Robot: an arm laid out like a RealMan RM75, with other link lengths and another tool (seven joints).
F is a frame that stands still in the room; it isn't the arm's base.
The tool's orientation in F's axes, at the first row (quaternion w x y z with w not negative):
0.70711 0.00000 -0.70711 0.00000
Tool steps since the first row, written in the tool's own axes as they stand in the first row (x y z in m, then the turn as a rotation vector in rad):
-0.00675 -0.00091 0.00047 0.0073 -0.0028 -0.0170
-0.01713 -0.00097 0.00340 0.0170 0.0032 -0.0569
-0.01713 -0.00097 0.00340 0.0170 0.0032 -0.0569
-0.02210 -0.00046 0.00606 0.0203 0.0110 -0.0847
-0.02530 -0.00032 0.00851 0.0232 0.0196 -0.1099
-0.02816 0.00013 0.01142 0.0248 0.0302 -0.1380
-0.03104 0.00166 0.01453 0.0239 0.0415 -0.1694
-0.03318 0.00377 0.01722 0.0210 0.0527 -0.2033
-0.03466 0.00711 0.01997 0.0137 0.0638 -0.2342
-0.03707 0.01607 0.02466 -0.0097 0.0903 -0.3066
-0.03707 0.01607 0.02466 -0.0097 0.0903 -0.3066
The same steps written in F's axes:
-0.00047 -0.00091 -0.00675 0.0170 -0.0028 0.0073
-0.00340 -0.00097 -0.01713 0.0569 0.0032 0.0170
-0.00340 -0.00097 -0.01713 0.0569 0.0032 0.0170
-0.00606 -0.00046 -0.02210 0.0847 0.0110 0.0203
-0.00851 -0.00032 -0.02530 0.1099 0.0196 0.0232
-0.01142 0.00013 -0.02816 0.1380 0.0302 0.0248
-0.01453 0.00166 -0.03104 0.1694 0.0415 0.0239
-0.01722 0.00377 -0.03318 0.2033 0.0527 0.0210
-0.01997 0.00711 -0.03466 0.2342 0.0638 0.0137
-0.02466 0.01607 -0.03707 0.3066 0.0903 -0.0097
-0.02466 0.01607 -0.03707 0.3066 0.0903 -0.0097

